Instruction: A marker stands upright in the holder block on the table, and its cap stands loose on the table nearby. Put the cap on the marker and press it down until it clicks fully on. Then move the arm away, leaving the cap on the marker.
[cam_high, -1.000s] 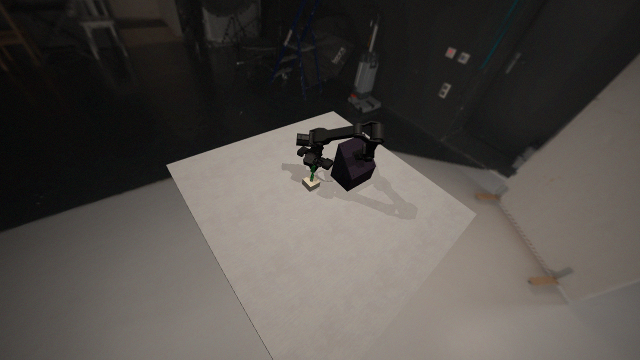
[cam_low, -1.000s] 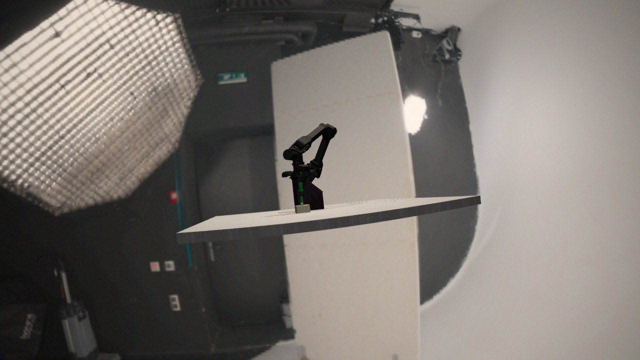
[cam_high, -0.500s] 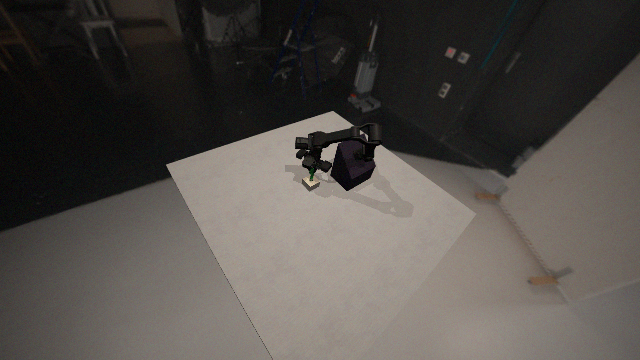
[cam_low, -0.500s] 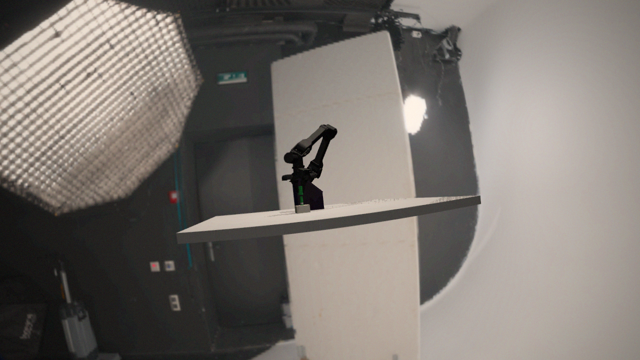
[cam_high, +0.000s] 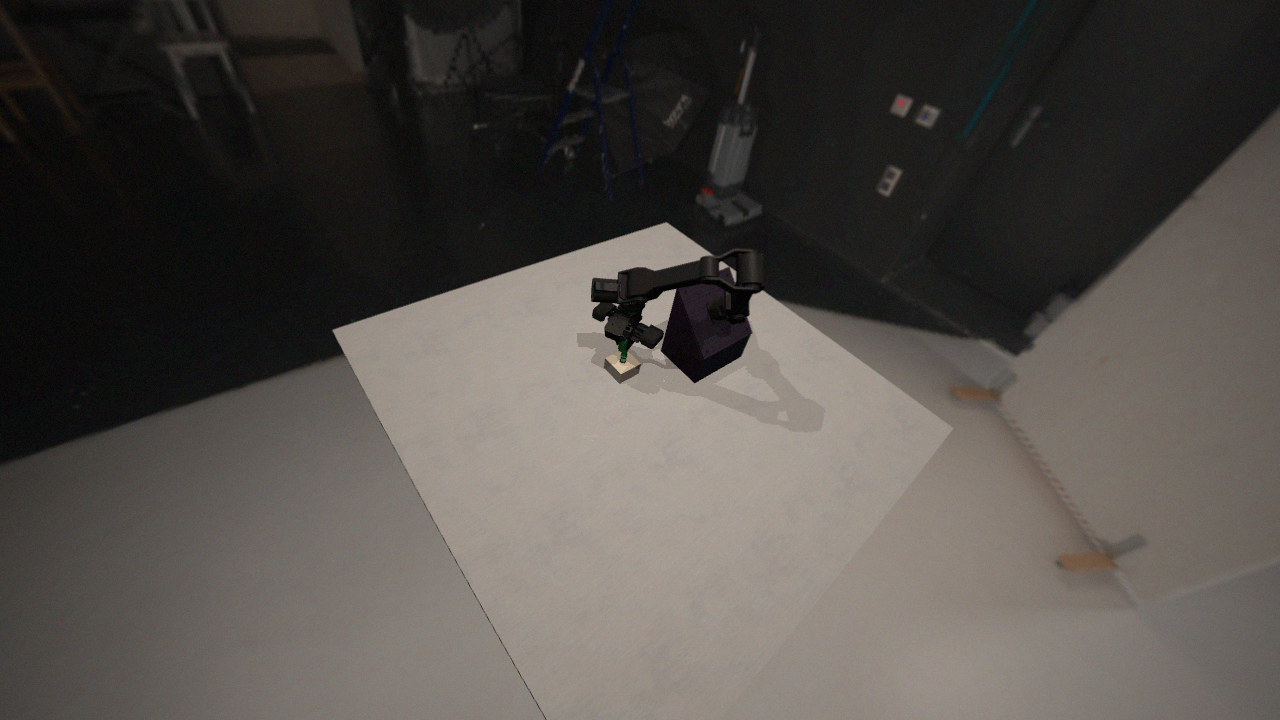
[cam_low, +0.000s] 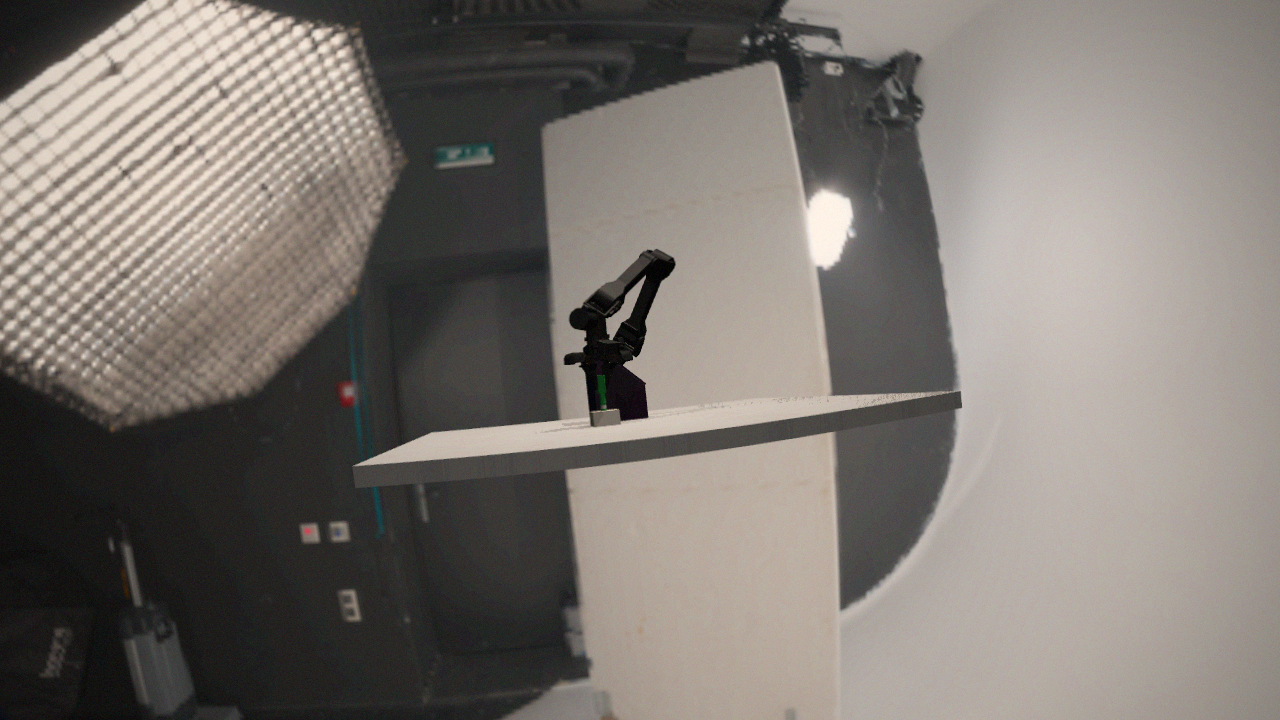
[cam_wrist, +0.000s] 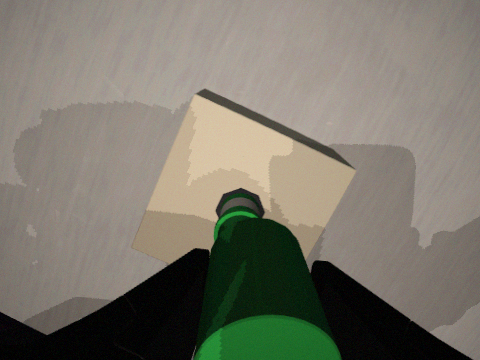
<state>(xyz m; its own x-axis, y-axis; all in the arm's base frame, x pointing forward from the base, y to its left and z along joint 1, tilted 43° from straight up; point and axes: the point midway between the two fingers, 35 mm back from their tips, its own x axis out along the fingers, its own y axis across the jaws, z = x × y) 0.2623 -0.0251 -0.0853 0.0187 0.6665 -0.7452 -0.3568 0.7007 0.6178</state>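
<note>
Right now the green cap is 1 cm above my gripper tip. From my gripper tip the other things lie so: beige holder block: 1 cm behind, 8 cm below.
</note>
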